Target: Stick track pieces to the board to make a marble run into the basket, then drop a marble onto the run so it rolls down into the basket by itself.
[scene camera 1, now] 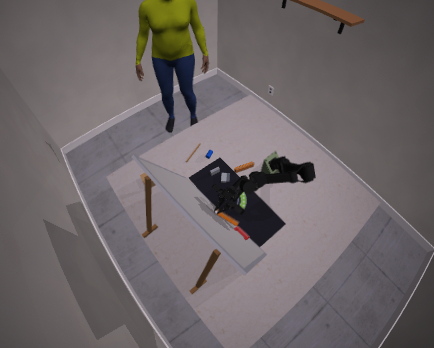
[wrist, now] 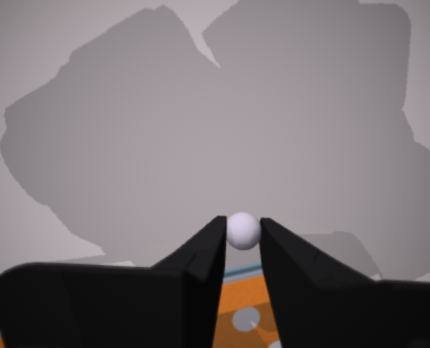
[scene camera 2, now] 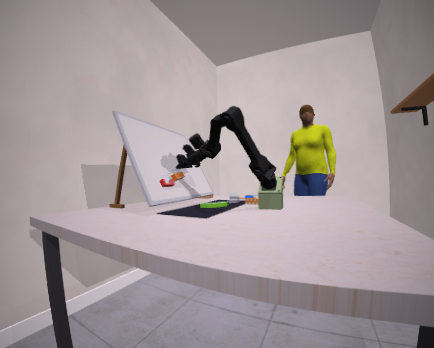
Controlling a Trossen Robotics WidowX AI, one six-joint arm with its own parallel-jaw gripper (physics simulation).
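Seen in the pictures: gripper, fingertip midpoint: (scene camera 1: 215, 212) (wrist: 242, 226) (scene camera 2: 177, 167); arm's base, origin of the base link: (scene camera 1: 273, 164) (scene camera 2: 269, 185).
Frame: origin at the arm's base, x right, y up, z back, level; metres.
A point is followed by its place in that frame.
A white marble (wrist: 243, 231) {z -0.481, x -0.051, y 0.109 m} is pinched between the fingertips of my gripper (scene camera 1: 217, 210) {z -0.489, x -0.050, y 0.102 m} (scene camera 2: 178, 166) {z -0.489, x -0.050, y 0.102 m} (wrist: 242, 226) {z -0.489, x -0.050, y 0.102 m}, which is shut on it close to the tilted white board (scene camera 1: 175, 185) {z -0.579, x 0.122, y 0.224 m} (scene camera 2: 145, 145) {z -0.547, x -0.229, y 0.209 m}. An orange track piece (scene camera 1: 228, 218) {z -0.453, x -0.103, y 0.070 m} (scene camera 2: 177, 176) {z -0.427, x -0.128, y 0.053 m} (wrist: 242, 295) {z -0.466, x -0.048, y 0.087 m} is on the board, just below the fingertips in scene camera 2. A red piece (scene camera 1: 242, 233) {z -0.437, x -0.194, y 0.016 m} (scene camera 2: 166, 183) {z -0.422, x -0.219, y 0.021 m} is on the board beside the orange piece's lower end; whether it is the basket or track is too small to tell. The gap between marble and track is unclear.
A green curved piece (scene camera 1: 243, 200) {z -0.269, x -0.032, y -0.084 m} (scene camera 2: 214, 204) {z -0.263, x -0.051, y -0.090 m} lies on the black mat (scene camera 1: 270, 224) {z -0.244, x -0.237, y -0.106 m} (scene camera 2: 185, 213) {z -0.302, x -0.244, y -0.105 m}, with grey pieces (scene camera 1: 225, 177) {z -0.247, x 0.151, y -0.085 m} on it too. Another orange piece (scene camera 1: 244, 166) {z -0.111, x 0.130, y -0.069 m}, a blue piece (scene camera 1: 209, 154) {z -0.215, x 0.345, y -0.080 m} and a wooden stick (scene camera 1: 193, 153) {z -0.280, x 0.434, y -0.105 m} lie on the table. A green block (scene camera 2: 270, 200) {z 0.009, x -0.028, y -0.068 m} stands by the arm's base.
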